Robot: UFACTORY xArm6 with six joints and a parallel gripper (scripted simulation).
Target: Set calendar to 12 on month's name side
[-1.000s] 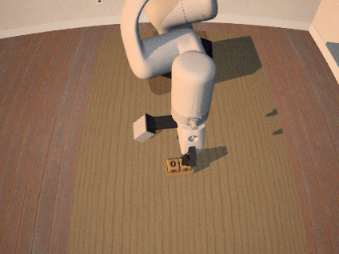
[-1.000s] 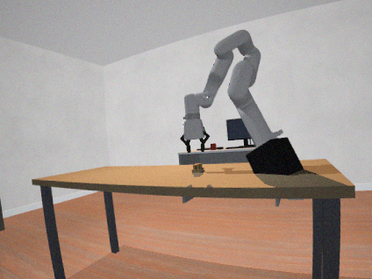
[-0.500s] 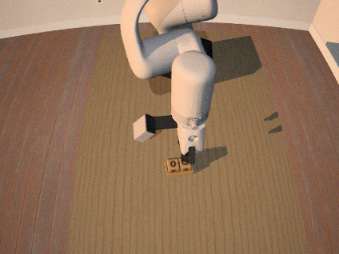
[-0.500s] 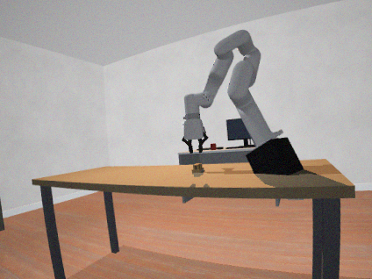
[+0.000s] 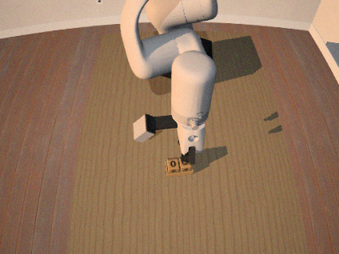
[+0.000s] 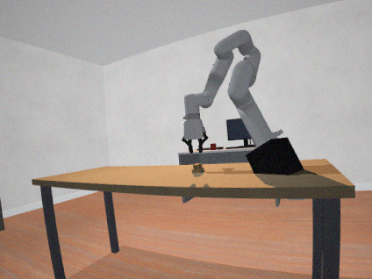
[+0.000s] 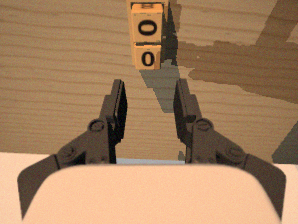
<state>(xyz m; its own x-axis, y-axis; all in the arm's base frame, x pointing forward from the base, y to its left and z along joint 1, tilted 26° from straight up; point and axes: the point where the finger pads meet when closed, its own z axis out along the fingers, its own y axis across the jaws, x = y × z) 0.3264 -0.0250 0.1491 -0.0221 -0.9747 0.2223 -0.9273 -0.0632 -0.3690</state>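
Now: hand 90 mm above the number cube. The rest, counted from my hand: tray (10 mm to the right, 110 mm below).
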